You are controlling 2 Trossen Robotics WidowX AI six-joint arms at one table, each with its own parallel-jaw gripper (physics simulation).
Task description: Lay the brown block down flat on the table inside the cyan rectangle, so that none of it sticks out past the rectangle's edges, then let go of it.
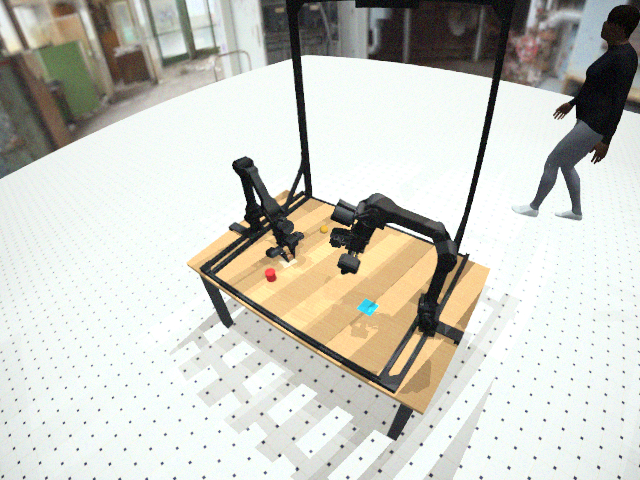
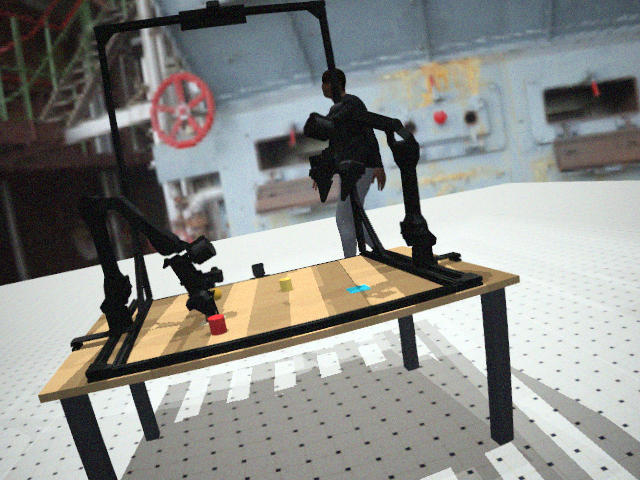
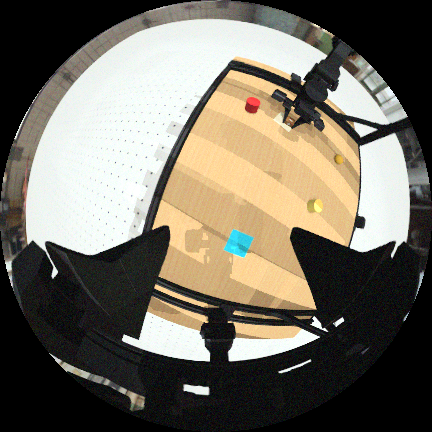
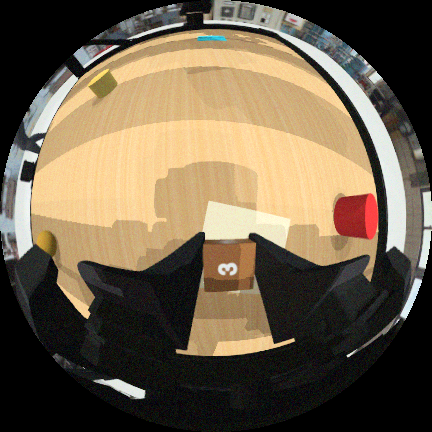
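Note:
The brown block, marked with a white 3, sits between the fingers of my right gripper, which is shut on it. It is low over the near edge of a cream pad. I cannot tell whether the block touches the pad. The cyan rectangle lies empty far across the table. My left gripper is open and empty, high above the table's middle.
A red cylinder stands close beside the right gripper. A yellow cylinder and a yellow ball lie farther off. A person walks behind the table.

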